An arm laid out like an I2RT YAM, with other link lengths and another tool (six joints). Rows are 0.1 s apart.
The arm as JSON. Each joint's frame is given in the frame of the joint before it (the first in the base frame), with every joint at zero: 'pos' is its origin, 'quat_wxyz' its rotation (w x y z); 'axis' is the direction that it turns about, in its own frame. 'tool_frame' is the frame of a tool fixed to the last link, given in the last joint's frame.
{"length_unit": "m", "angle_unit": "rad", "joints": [
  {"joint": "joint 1", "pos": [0.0, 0.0, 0.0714], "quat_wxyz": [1.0, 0.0, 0.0, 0.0], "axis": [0.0, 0.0, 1.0]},
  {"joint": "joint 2", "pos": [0.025, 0.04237, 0.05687], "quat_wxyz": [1.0, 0.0, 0.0, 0.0], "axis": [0.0, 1.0, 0.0]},
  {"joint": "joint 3", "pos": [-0.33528, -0.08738, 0.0], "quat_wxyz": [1.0, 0.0, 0.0, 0.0], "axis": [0.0, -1.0, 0.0]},
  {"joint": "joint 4", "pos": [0.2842, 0.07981, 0.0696], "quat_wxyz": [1.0, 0.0, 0.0, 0.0], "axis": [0.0, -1.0, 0.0]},
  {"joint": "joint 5", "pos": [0.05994, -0.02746, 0.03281], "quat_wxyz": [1.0, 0.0, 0.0, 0.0], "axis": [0.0, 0.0, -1.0]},
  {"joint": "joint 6", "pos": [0.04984, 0.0, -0.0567], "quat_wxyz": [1.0, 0.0, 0.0, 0.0], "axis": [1.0, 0.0, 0.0]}
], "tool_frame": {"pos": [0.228, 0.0, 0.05], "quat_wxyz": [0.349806, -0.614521, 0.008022, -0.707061]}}
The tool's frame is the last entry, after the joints.
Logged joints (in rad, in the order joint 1, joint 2, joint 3, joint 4, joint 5, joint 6), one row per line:
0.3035, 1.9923, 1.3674, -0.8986, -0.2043, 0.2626
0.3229, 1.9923, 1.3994, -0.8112, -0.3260, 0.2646
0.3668, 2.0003, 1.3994, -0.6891, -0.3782, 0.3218
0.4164, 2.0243, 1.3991, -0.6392, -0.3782, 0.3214
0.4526, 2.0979, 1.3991, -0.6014, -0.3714, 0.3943
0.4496, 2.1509, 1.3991, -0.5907, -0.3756, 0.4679
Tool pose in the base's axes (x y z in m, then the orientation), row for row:
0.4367, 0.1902, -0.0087, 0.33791, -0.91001, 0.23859, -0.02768
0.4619, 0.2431, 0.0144, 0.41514, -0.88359, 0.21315, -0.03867
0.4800, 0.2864, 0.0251, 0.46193, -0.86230, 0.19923, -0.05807
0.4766, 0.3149, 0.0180, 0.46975, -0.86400, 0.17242, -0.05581
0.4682, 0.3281, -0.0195, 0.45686, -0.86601, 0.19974, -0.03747
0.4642, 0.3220, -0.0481, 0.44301, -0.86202, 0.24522, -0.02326
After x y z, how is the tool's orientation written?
As a quaternion, w x y z.
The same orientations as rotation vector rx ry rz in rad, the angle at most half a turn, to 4 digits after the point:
-2.3710, 0.6216, -0.0721
-2.2197, 0.5355, -0.0971
-2.1207, 0.4900, -0.1428
-2.1175, 0.4226, -0.1368
-2.1347, 0.4924, -0.0924
-2.1381, 0.6082, -0.0577

